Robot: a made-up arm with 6 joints. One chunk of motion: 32 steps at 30 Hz.
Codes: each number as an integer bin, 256 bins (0 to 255) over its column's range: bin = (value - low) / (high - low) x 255, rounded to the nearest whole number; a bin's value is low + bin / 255 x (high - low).
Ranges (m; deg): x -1.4..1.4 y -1.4..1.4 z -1.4..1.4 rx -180..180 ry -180..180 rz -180..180
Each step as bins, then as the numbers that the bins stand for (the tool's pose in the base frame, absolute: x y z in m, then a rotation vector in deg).
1 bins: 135 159 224 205 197 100
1 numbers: 0.0824 0.3459 1.0596 109.41 98.12 -38.82
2 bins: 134 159 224 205 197 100
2 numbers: 0.0714 0.3459 1.0596 109.41 98.12 -38.82
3 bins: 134 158 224 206 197 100
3 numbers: 0.0714 0.3349 1.0596 110.82 98.12 -38.82
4 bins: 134 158 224 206 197 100
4 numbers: 0.0714 0.3349 1.0596 110.82 98.12 -38.82
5 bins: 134 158 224 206 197 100
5 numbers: 0.0714 0.3349 1.0596 110.82 98.12 -38.82
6 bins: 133 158 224 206 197 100
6 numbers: 0.0604 0.3349 1.0596 110.82 98.12 -38.82
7 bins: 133 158 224 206 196 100
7 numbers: 0.0604 0.3349 1.0596 110.82 96.71 -38.82
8 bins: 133 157 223 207 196 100
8 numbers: 0.0604 0.3239 1.0486 112.24 96.71 -38.82
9 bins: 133 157 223 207 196 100
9 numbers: 0.0604 0.3239 1.0486 112.24 96.71 -38.82
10 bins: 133 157 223 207 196 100
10 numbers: 0.0604 0.3239 1.0486 112.24 96.71 -38.82
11 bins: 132 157 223 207 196 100
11 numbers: 0.0494 0.3239 1.0486 112.24 96.71 -38.82
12 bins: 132 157 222 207 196 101
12 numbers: 0.0494 0.3239 1.0376 112.24 96.71 -37.41
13 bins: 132 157 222 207 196 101
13 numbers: 0.0494 0.3239 1.0376 112.24 96.71 -37.41
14 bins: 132 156 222 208 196 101
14 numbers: 0.0494 0.3129 1.0376 113.65 96.71 -37.41
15 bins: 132 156 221 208 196 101
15 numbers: 0.0494 0.3129 1.0267 113.65 96.71 -37.41
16 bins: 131 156 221 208 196 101
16 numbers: 0.0384 0.3129 1.0267 113.65 96.71 -37.41
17 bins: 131 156 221 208 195 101
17 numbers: 0.0384 0.3129 1.0267 113.65 95.29 -37.41
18 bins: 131 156 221 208 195 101
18 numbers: 0.0384 0.3129 1.0267 113.65 95.29 -37.41
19 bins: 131 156 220 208 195 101
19 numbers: 0.0384 0.3129 1.0157 113.65 95.29 -37.41
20 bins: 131 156 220 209 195 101
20 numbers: 0.0384 0.3129 1.0157 115.06 95.29 -37.41
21 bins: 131 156 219 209 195 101
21 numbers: 0.0384 0.3129 1.0047 115.06 95.29 -37.41
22 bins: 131 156 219 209 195 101
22 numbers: 0.0384 0.3129 1.0047 115.06 95.29 -37.41
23 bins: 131 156 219 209 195 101
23 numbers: 0.0384 0.3129 1.0047 115.06 95.29 -37.41
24 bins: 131 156 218 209 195 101
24 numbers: 0.0384 0.3129 0.9937 115.06 95.29 -37.41
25 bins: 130 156 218 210 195 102
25 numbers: 0.0275 0.3129 0.9937 116.47 95.29 -36.00
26 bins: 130 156 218 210 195 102
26 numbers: 0.0275 0.3129 0.9937 116.47 95.29 -36.00
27 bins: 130 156 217 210 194 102
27 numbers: 0.0275 0.3129 0.9827 116.47 93.88 -36.00
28 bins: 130 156 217 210 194 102
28 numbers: 0.0275 0.3129 0.9827 116.47 93.88 -36.00
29 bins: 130 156 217 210 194 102
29 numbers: 0.0275 0.3129 0.9827 116.47 93.88 -36.00
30 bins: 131 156 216 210 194 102
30 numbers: 0.0384 0.3129 0.9718 116.47 93.88 -36.00
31 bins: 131 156 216 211 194 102
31 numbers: 0.0384 0.3129 0.9718 117.88 93.88 -36.00
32 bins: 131 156 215 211 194 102
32 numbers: 0.0384 0.3129 0.9608 117.88 93.88 -36.00
